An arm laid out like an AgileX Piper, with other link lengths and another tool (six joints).
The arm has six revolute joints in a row. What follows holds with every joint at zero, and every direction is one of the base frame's. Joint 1 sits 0.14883 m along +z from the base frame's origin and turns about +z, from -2.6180 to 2.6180 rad. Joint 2 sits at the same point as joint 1 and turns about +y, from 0.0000 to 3.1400 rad. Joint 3 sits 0.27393 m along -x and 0.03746 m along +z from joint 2 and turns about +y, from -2.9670 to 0.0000 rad. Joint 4 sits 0.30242 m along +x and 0.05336 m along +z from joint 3 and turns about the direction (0.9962, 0, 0.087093), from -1.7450 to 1.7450 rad. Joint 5 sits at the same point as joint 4 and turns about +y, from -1.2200 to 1.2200 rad. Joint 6 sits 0.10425 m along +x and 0.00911 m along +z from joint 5 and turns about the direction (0.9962, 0, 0.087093), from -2.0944 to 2.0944 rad. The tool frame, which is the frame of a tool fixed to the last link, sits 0.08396 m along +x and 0.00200 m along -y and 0.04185 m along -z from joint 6; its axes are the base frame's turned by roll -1.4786, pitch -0.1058 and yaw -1.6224 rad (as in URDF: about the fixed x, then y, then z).
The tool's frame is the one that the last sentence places.
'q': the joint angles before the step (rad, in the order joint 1, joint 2, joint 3, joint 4, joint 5, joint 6). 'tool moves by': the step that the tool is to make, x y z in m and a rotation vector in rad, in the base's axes. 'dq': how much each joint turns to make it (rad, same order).
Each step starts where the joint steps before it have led.
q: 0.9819, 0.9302, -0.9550, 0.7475, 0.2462, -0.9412
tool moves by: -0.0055, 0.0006, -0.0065, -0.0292, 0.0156, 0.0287
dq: -0.0001, 0.0001, 0.0017, 0.0004, 0.0426, -0.0005
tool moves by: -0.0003, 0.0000, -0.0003, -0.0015, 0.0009, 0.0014
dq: 0.0000, -0.0001, 0.0000, -0.0007, 0.0023, 0.0008
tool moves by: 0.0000, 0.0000, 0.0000, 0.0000, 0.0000, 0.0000
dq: 0.0000, 0.0000, 0.0000, 0.0000, 0.0000, 0.0000
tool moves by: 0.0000, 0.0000, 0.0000, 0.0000, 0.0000, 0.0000
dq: 0.0000, 0.0000, 0.0000, 0.0000, 0.0000, 0.0000
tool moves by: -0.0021, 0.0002, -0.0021, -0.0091, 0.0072, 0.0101
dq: 0.0000, 0.0001, 0.0002, 0.0007, 0.0150, 0.0014
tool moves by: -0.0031, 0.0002, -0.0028, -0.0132, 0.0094, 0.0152
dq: -0.0001, 0.0000, -0.0001, 0.0021, 0.0223, 0.0000
